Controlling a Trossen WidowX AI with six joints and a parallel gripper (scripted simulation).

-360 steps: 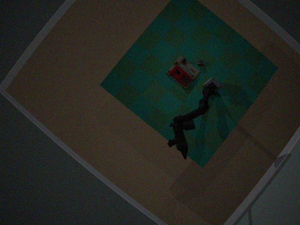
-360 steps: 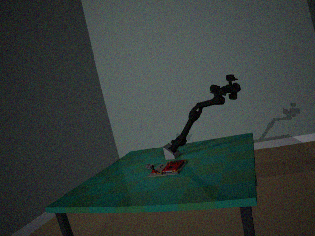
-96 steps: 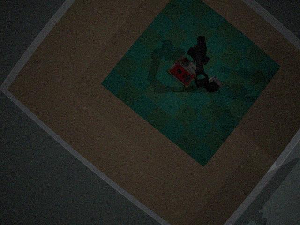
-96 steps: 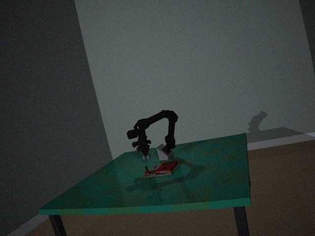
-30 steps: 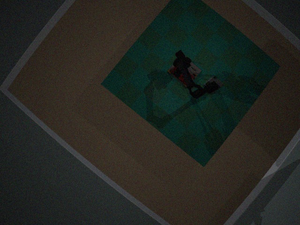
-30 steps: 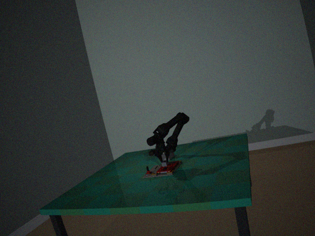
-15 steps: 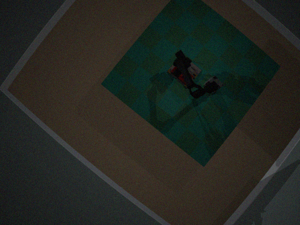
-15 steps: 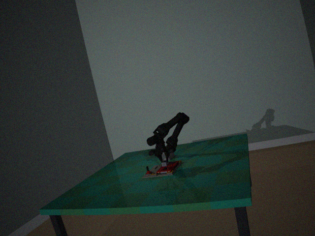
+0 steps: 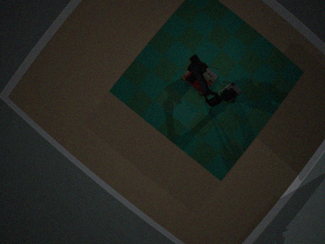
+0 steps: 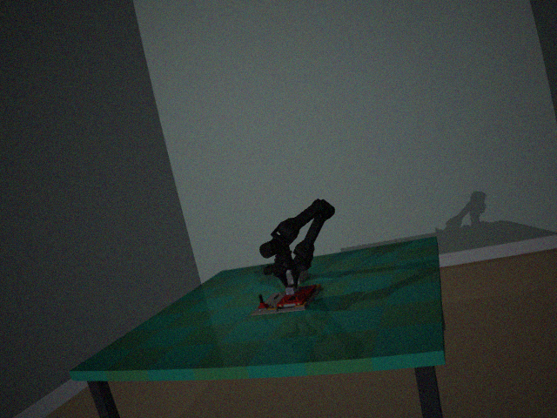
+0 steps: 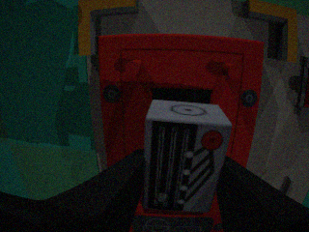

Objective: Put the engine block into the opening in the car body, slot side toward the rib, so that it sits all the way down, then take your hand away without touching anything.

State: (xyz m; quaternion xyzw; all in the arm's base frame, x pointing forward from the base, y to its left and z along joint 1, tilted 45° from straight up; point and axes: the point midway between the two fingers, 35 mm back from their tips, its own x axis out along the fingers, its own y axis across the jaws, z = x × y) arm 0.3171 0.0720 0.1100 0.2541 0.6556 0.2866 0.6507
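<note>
The engine block is 1 cm below my gripper tip. From my gripper tip the other things lie so: base plate: 5 cm below, 3 cm to the right, 2 cm behind; then dark upright peg: 12 cm to the right, 4 cm ahead, 3 cm below.
</note>
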